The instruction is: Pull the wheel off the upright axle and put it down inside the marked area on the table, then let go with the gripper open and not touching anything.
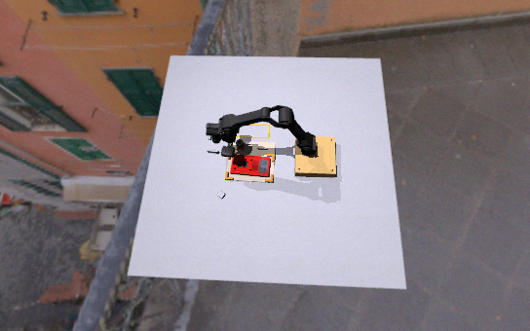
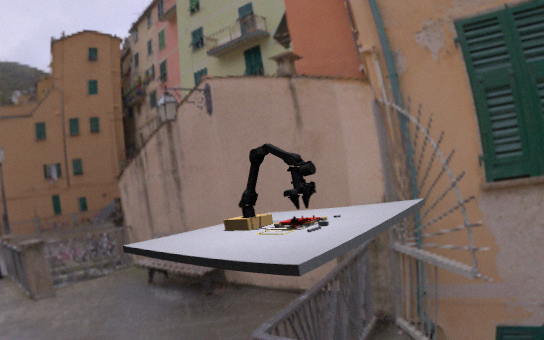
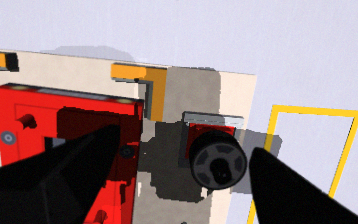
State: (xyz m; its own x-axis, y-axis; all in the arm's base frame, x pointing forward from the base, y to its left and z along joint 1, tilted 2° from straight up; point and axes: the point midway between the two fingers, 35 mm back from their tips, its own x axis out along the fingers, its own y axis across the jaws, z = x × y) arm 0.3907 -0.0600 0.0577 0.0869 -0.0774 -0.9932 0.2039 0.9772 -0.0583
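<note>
The wheel lies 5 cm below my gripper tip, 4 cm behind it and 2 cm to the right of it.
</note>
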